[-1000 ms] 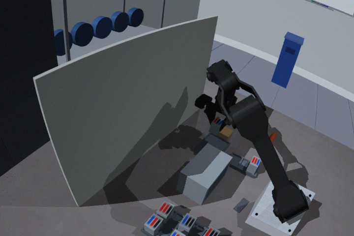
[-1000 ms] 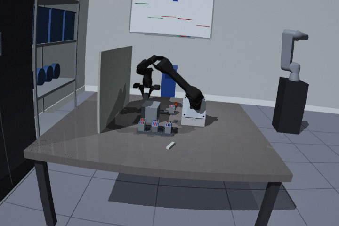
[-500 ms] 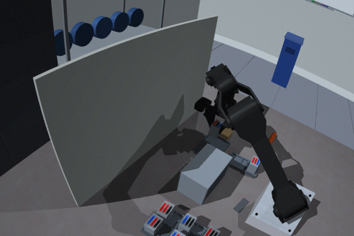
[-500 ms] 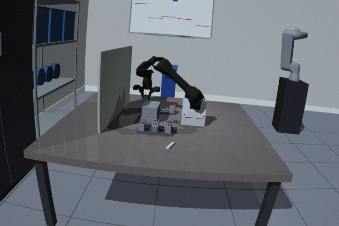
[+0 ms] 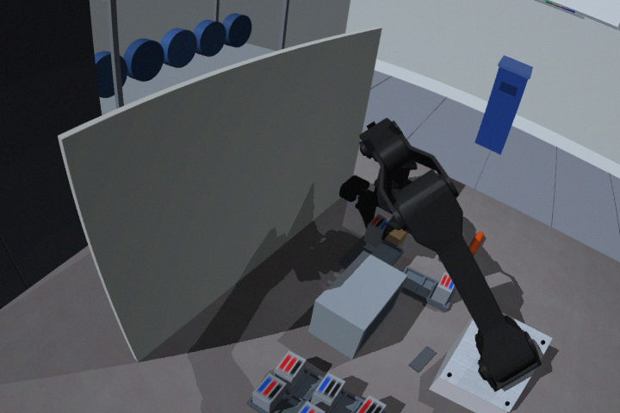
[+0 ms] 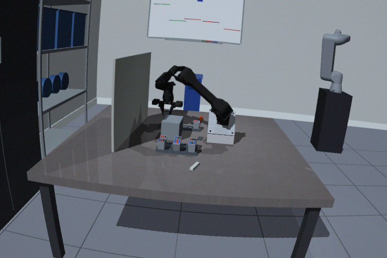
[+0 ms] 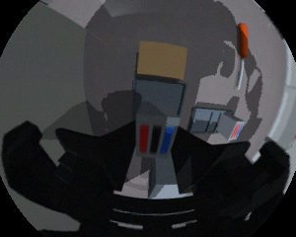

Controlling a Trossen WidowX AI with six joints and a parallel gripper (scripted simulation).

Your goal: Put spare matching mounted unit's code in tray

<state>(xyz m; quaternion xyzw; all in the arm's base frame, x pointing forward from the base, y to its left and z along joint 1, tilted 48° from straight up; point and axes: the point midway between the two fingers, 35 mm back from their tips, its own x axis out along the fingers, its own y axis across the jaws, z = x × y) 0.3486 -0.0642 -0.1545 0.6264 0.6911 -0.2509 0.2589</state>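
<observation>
My gripper tip is now 6 cm above the blue-grey tray and 1 cm past it. Round my gripper tip: tan block: 8 cm to the right, 5 cm below; grey panel: 18 cm to the left, 16 cm ahead, 16 cm above; grey box: 18 cm to the left, 7 cm behind, 1 cm below.
</observation>
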